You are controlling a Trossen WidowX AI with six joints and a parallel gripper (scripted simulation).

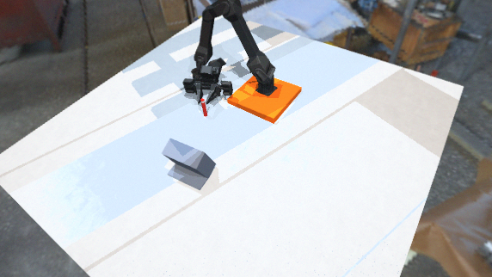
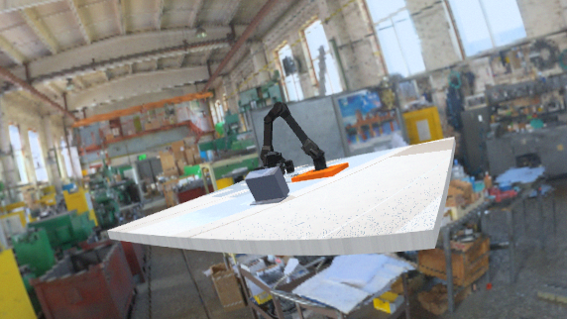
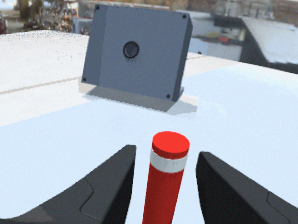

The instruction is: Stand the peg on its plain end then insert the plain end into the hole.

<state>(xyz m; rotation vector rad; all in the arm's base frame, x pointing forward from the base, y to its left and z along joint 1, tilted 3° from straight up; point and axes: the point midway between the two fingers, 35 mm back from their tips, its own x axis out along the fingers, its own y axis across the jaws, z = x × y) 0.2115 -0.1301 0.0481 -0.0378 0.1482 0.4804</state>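
Right now my gripper tip is 1 cm past the red peg and 1 cm above it. The rest, counted from my gripper tip: panel 20 cm ahead, 14 cm to the left, 1 cm below.
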